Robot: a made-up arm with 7 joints. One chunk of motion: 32 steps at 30 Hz.
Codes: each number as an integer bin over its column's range. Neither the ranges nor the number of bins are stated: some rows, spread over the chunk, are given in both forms.
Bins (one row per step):
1: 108 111 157 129 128 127
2: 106 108 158 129 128 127
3: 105 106 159 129 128 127
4: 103 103 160 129 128 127
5: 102 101 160 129 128 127
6: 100 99 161 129 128 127
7: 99 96 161 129 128 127
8: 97 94 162 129 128 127
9: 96 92 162 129 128 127
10: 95 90 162 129 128 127
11: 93 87 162 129 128 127
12: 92 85 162 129 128 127
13: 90 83 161 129 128 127
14: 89 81 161 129 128 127
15: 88 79 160 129 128 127
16: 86 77 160 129 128 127
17: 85 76 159 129 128 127
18: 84 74 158 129 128 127
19: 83 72 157 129 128 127
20: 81 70 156 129 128 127
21: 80 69 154 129 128 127
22: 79 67 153 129 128 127
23: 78 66 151 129 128 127
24: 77 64 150 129 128 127
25: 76 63 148 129 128 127
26: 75 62 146 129 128 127
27: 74 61 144 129 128 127
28: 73 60 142 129 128 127
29: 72 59 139 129 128 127
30: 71 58 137 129 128 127
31: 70 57 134 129 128 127
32: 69 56 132 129 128 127
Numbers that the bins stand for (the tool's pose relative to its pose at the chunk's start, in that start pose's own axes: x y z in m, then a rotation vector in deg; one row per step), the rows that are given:
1: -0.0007 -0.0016 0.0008 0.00 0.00 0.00
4: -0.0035 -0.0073 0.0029 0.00 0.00 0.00
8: -0.0067 -0.0136 0.0044 0.00 0.00 0.00
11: -0.0089 -0.0186 0.0044 0.00 0.00 0.00
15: -0.0117 -0.0242 0.0029 0.00 0.00 0.00
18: -0.0139 -0.0278 0.0015 0.00 0.00 0.00
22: -0.0166 -0.0327 -0.0020 0.00 0.00 0.00
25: -0.0183 -0.0355 -0.0055 0.00 0.00 0.00
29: -0.0205 -0.0384 -0.0119 0.00 0.00 0.00
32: -0.0221 -0.0405 -0.0168 0.00 0.00 0.00
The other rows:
2: -0.0018 -0.0038 0.0015 0.00 0.00 0.00
3: -0.0024 -0.0052 0.0022 0.00 0.00 0.00
5: -0.0040 -0.0087 0.0029 0.00 0.00 0.00
6: -0.0051 -0.0101 0.0036 0.00 0.00 0.00
7: -0.0056 -0.0122 0.0036 0.00 0.00 0.00
9: -0.0073 -0.0151 0.0044 0.00 0.00 0.00
10: -0.0078 -0.0165 0.0044 0.00 0.00 0.00
12: -0.0095 -0.0200 0.0044 0.00 0.00 0.00
13: -0.0106 -0.0214 0.0036 0.00 0.00 0.00
14: -0.0111 -0.0228 0.0036 0.00 0.00 0.00
16: -0.0128 -0.0256 0.0029 0.00 0.00 0.00
17: -0.0133 -0.0264 0.0022 0.00 0.00 0.00
19: -0.0144 -0.0292 0.0008 0.00 0.00 0.00
20: -0.0155 -0.0306 0.0001 0.00 0.00 0.00
21: -0.0161 -0.0313 -0.0013 0.00 0.00 0.00
23: -0.0172 -0.0334 -0.0034 0.00 0.00 0.00
24: -0.0177 -0.0348 -0.0041 0.00 0.00 0.00
26: -0.0188 -0.0362 -0.0069 0.00 0.00 0.00
27: -0.0194 -0.0369 -0.0084 0.00 0.00 0.00
28: -0.0199 -0.0376 -0.0098 0.00 0.00 0.00
30: -0.0210 -0.0391 -0.0133 0.00 0.00 0.00
31: -0.0216 -0.0398 -0.0154 0.00 0.00 0.00

